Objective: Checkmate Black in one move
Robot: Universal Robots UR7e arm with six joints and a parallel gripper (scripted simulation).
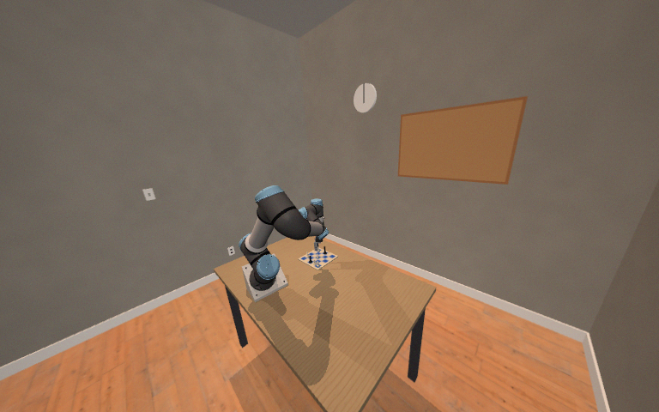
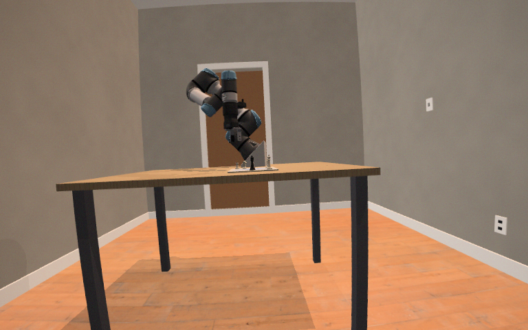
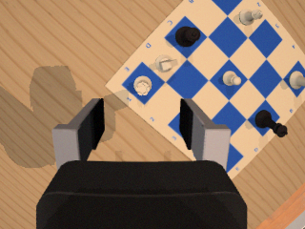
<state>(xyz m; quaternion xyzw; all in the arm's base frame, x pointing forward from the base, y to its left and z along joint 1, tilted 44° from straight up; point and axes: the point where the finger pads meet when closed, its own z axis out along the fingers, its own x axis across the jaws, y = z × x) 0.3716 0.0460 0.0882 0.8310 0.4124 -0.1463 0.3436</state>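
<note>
Now: hand 140 mm above the white chess piece. Also, from my hand: chessboard 160 mm below, 90 mm to the left, 60 mm ahead; then white pawn 140 mm below, 90 mm to the left, 60 mm ahead; then black chess piece 140 mm ahead, 130 mm below, 100 mm to the left.
</note>
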